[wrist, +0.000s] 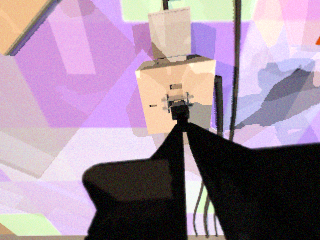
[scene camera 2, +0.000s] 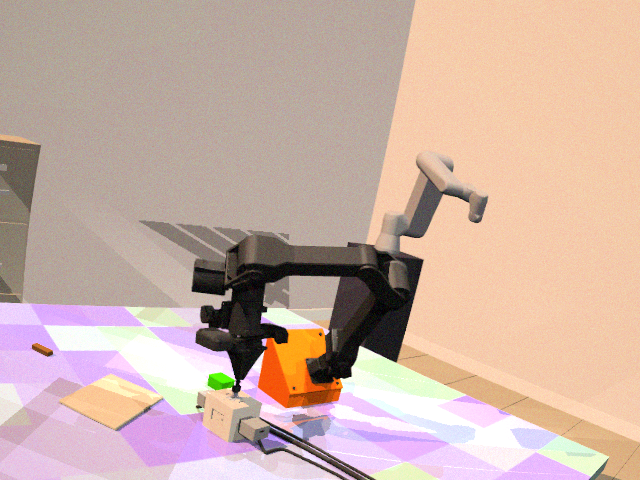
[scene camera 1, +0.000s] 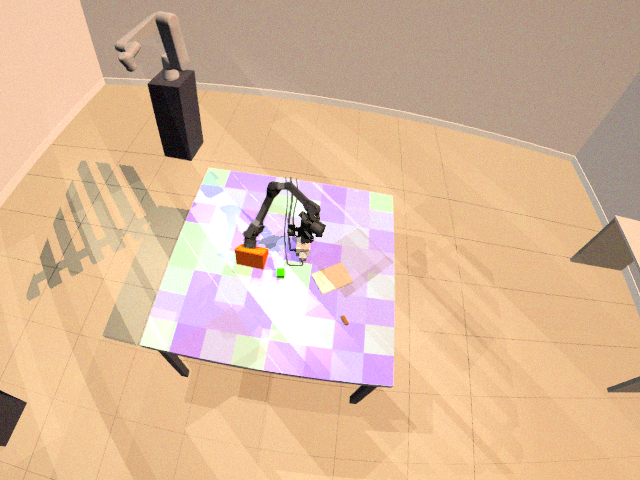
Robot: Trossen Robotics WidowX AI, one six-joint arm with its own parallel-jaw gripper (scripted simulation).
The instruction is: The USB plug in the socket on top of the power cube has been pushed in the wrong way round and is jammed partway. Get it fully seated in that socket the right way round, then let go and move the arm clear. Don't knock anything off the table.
My gripper [scene camera 2: 239,379] carries a dark USB plug. I also see a tan board [scene camera 2: 112,401] and a beige power cube [wrist: 195,75].
The tan board also shows in scene camera 1 [scene camera 1: 329,279]. My gripper is seen too in the wrist view [wrist: 183,128].
